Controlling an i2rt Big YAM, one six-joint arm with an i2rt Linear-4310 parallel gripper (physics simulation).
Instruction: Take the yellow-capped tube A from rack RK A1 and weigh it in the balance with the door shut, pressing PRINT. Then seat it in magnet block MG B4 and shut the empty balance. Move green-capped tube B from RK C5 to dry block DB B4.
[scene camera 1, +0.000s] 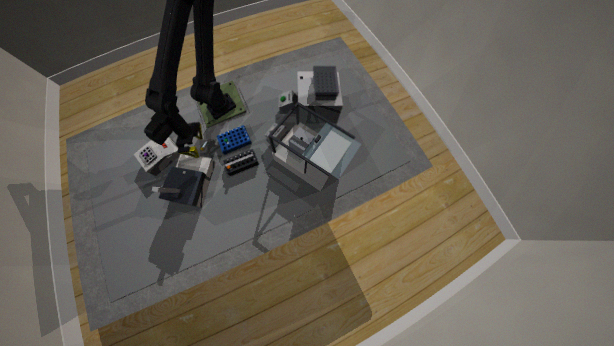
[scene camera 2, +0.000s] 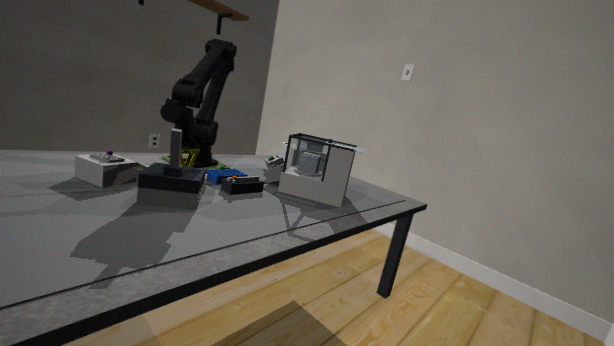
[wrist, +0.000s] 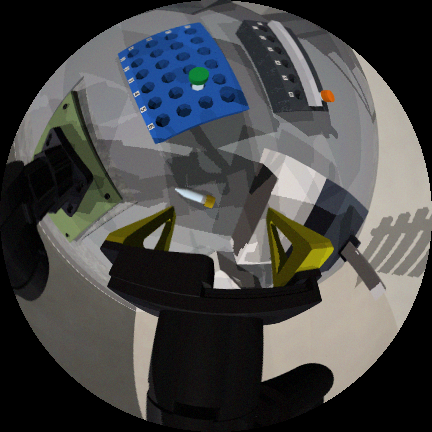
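The yellow-capped tube A (scene camera 1: 204, 146) (wrist: 195, 196) lies on its side on the table, outside the blue rack (scene camera 1: 235, 148) (scene camera 2: 227, 178) (wrist: 195, 118). My gripper (scene camera 1: 198, 142) (scene camera 2: 188, 164) (wrist: 219, 211) is open and empty, low over the table beside tube A, its fingers pointing towards it. The green-capped tube B (scene camera 1: 226, 140) (wrist: 198, 76) stands in the rack. The black magnet block (scene camera 1: 241, 170) (scene camera 2: 245, 188) (wrist: 262, 75) holds an orange-capped tube. The balance (scene camera 2: 312, 191) has a glass panel (scene camera 1: 336, 151) sticking out at one side. A dark block with wells (scene camera 1: 326, 82), apparently the dry block, sits on a white unit.
A white box with a dark, handled top (scene camera 1: 182, 187) (scene camera 2: 170, 187) (wrist: 322, 210) stands close to the gripper. A white keypad unit (scene camera 1: 150, 156) (scene camera 2: 102, 172) stands at the left. A small box with a green knob (scene camera 1: 286, 100) (scene camera 2: 273, 161) stands near the balance.
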